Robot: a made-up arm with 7 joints.
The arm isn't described. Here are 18 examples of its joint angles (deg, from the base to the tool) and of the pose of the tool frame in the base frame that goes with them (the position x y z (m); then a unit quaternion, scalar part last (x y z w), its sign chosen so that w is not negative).
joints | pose
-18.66 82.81 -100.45 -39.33 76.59 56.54 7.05 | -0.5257 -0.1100 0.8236 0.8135 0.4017 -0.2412 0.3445
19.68 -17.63 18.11 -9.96 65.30 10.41 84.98 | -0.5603 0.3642 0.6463 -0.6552 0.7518 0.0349 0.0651
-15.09 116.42 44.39 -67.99 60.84 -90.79 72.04 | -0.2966 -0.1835 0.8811 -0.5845 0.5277 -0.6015 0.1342
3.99 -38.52 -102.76 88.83 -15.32 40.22 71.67 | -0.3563 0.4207 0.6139 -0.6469 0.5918 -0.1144 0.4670
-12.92 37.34 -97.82 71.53 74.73 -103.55 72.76 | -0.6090 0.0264 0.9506 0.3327 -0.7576 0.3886 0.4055
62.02 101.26 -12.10 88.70 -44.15 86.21 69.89 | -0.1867 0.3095 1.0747 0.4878 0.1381 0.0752 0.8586
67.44 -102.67 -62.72 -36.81 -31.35 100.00 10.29 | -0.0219 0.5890 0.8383 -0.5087 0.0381 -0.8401 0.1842
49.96 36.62 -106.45 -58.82 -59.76 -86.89 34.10 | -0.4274 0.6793 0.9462 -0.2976 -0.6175 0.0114 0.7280
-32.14 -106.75 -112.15 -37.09 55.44 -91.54 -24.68 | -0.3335 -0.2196 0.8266 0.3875 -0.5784 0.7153 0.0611
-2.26 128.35 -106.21 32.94 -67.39 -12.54 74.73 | -0.2996 -0.0157 1.1074 0.5133 0.0108 0.7629 0.3930
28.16 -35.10 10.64 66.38 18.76 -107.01 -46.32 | -0.4760 0.2849 0.8352 0.5541 -0.5751 -0.0430 0.6003
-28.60 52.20 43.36 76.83 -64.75 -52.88 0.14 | -0.4561 -0.2504 0.8827 0.6120 -0.4645 0.2591 0.5853
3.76 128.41 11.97 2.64 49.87 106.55 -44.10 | -0.3932 0.2913 0.8189 -0.8130 -0.3287 -0.4799 0.0265
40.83 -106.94 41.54 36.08 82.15 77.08 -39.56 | -0.2373 0.3578 0.9315 -0.1507 0.4483 -0.2145 0.8546
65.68 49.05 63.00 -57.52 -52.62 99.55 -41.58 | -0.1143 0.4828 0.8187 0.7790 0.2597 0.1510 0.5504
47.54 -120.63 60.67 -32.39 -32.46 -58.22 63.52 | -0.5217 0.3428 0.7191 0.0475 -0.7591 0.5219 0.3862
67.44 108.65 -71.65 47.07 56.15 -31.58 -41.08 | -0.4211 0.4634 0.8340 0.8056 0.1308 -0.5705 0.0914
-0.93 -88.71 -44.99 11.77 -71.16 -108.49 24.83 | -0.6696 0.2227 0.8821 -0.3855 -0.1067 0.8832 0.2449
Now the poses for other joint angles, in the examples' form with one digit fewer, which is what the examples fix.
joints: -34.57 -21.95 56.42 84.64 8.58 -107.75 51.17
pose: -0.347 -0.076 0.727 -0.691 0.611 -0.236 0.305
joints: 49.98 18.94 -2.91 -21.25 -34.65 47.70 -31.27
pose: -0.397 0.404 0.990 0.418 0.306 -0.634 0.575
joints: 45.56 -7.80 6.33 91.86 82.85 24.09 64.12
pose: -0.398 0.310 1.028 0.637 -0.355 0.087 0.679
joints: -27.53 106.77 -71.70 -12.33 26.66 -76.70 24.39
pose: -0.583 -0.125 1.006 0.534 -0.280 -0.620 0.502
